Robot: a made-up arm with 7 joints.
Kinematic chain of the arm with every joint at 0, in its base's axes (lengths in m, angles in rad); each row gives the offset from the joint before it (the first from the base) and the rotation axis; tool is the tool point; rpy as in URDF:
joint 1: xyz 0 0 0.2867 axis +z
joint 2: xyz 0 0 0 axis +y
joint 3: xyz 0 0 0.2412 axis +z
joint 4: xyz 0.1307 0 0 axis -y
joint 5: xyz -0.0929 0 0.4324 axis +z
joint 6: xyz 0 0 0 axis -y
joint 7: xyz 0.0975 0 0 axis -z
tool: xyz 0 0 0 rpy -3.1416 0 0
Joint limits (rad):
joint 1: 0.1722..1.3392
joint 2: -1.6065..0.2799
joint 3: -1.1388..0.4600
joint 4: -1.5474..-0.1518
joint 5: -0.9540..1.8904
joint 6: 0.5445..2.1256
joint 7: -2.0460..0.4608
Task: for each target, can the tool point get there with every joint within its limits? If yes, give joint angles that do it. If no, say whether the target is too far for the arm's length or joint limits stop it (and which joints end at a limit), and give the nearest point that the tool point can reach.
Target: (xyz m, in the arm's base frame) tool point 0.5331 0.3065 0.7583
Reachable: yes | joints 0.6130 -0.0098 -0.0938 -1.3130 1.3021 1.5498 -1.8460
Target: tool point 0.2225 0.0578 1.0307
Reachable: yes | joints 1.0813 -0.1745 -0.4894 -0.4605 -0.2529 0.8265 -0.3472
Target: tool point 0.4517 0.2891 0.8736
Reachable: yes | joints 0.7473 -0.0555 -0.1756 -1.1825 -0.1267 1.9271 -1.8472
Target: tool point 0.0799 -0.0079 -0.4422
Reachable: no: joint limits stop it (at a limit: joint 1, joint 2, joint 4, joint 6) | nearest point 0.6584 0.0662 0.3696 | short by 1.000 m
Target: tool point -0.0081 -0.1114 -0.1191
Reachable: no: joint limits stop it (at a limit: joint 2, joint 3, joint 4, joint 5, joint 6) | nearest point -0.0541 -0.7435 0.2658 | short by 0.742 m
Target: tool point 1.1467 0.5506 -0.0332
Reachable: no: too far | nearest point 0.6410 0.3078 0.4027 | short by 0.710 m
